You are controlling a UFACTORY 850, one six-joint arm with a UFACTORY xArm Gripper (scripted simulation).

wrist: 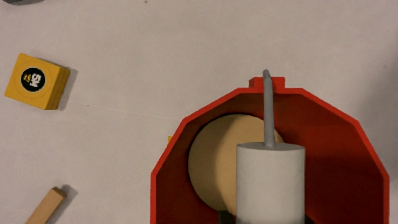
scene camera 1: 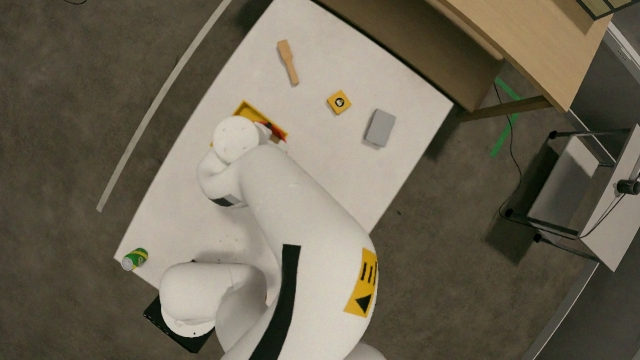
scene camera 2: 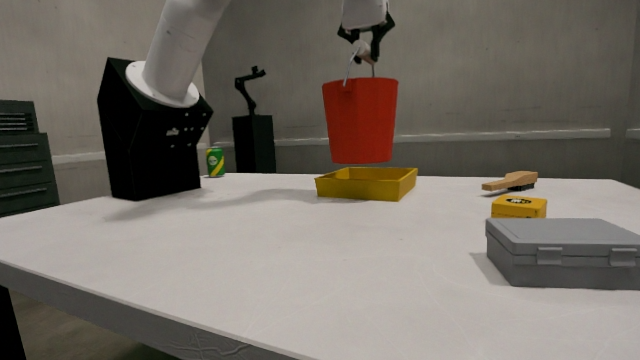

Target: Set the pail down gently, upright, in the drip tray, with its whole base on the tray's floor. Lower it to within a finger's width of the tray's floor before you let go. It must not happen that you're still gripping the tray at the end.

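My gripper (scene camera 2: 366, 62) is there in the picture. So are a red pail (scene camera 2: 360, 116), which I also find in the wrist view as the pail (wrist: 197, 170), and a yellow drip tray (scene camera 2: 382, 184). I can see a wooden brush (scene camera 2: 522, 180) too. And there is a grey case (scene camera 2: 583, 253), with scene camera 1 giving me another look at the case (scene camera 1: 381, 124).
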